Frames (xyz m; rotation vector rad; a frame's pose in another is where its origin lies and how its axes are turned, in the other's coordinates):
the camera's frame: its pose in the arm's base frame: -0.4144 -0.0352 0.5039 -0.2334 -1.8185 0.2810
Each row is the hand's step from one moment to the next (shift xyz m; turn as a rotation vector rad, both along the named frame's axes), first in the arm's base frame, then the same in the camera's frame.
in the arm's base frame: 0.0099 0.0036 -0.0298 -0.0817 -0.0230 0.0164
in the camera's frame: -0.0288 0.0128 -0.0023 0.0293 -0.0280 0.0764
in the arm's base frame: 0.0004 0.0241 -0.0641 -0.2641 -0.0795 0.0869
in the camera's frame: -0.0516 0.0428 0.0140 0.1242 -0.1059 0.2387
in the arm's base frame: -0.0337 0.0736 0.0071 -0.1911 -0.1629 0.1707
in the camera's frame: 0.0376 0.0673 0.0257 0.1567 -0.2103 0.1530
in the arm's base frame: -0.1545 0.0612 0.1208 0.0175 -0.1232 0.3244
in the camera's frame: 0.1695 0.0187 0.1146 0.2555 -0.2177 -0.0897
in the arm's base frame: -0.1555 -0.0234 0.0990 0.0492 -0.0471 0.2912
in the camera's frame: 0.1241 -0.0550 0.1269 0.2399 -0.1347 -0.1173
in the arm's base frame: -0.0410 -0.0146 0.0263 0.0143 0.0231 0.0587
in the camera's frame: 0.0303 -0.0226 0.0340 0.0571 0.0039 -0.0301
